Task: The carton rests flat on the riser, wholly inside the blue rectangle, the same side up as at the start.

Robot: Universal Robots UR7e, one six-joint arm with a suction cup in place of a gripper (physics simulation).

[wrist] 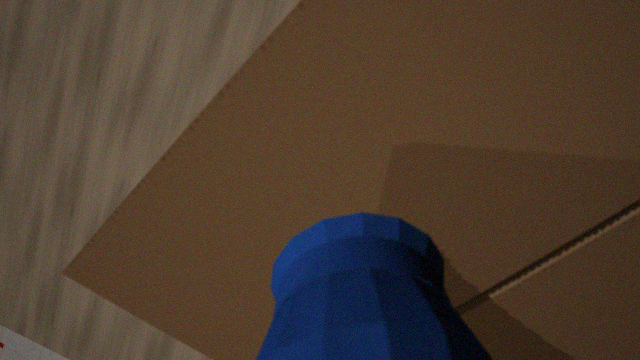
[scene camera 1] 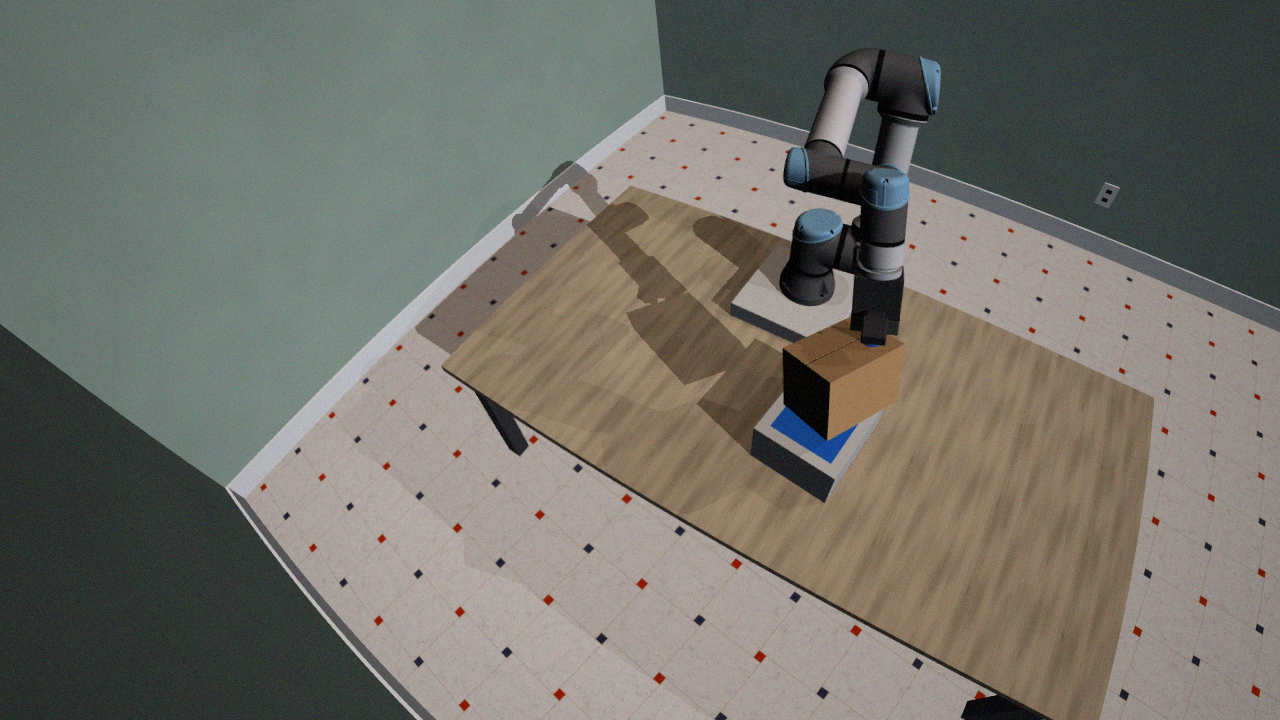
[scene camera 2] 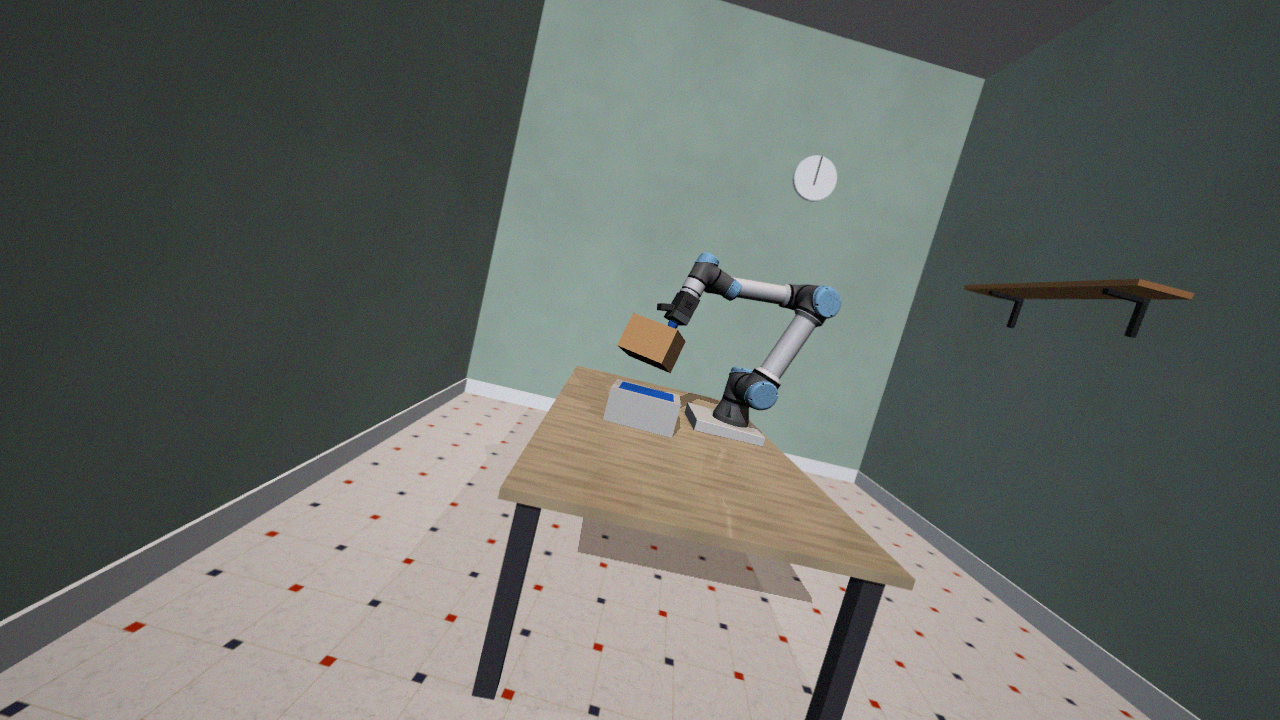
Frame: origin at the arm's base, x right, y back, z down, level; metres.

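Seen in the pictures: hand at its tool point: (wrist: pixel 346 243) (scene camera 1: pixel 872 347) (scene camera 2: pixel 668 332); arm's base at its link origin: (scene camera 1: pixel 806 285) (scene camera 2: pixel 729 420).
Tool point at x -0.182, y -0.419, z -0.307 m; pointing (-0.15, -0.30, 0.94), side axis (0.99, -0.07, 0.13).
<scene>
Offsets run from my tool point to a thing's top centre. Level surfaces: height alone.
The brown carton @(dx +0.039, dy -0.038, dz -0.037 m) (scene camera 1: pixel 863 389) (scene camera 2: pixel 650 340) (wrist: pixel 240 165) hangs from my blue suction cup (scene camera 1: pixel 873 343) (scene camera 2: pixel 672 324) (wrist: pixel 358 250), which is on its top face, off centre and beside the seam. The grey riser @(dx +0.051, dy -0.007, dz +0.230 m) (scene camera 1: pixel 794 465) (scene camera 2: pixel 641 411) stands on the table, with the blue rectangle @(dx +0.051, dy -0.007, dz +0.230 m) (scene camera 1: pixel 812 436) (scene camera 2: pixel 646 391) on its top. In scene camera 2 the carton is above the riser with a clear gap, and it looks tilted against the riser's top. In scene camera 1 it hides the far part of the rectangle. The riser does not show in the wrist view.
The robot's base stands on a pale plate (scene camera 1: pixel 760 304) (scene camera 2: pixel 716 428) on the wooden table @(dz +0.350 m) (scene camera 1: pixel 1002 501) (scene camera 2: pixel 680 483), beyond the riser in scene camera 1. A wall shelf (scene camera 2: pixel 1074 290) and a round clock (scene camera 2: pixel 815 178) are on the walls away from the table.
</scene>
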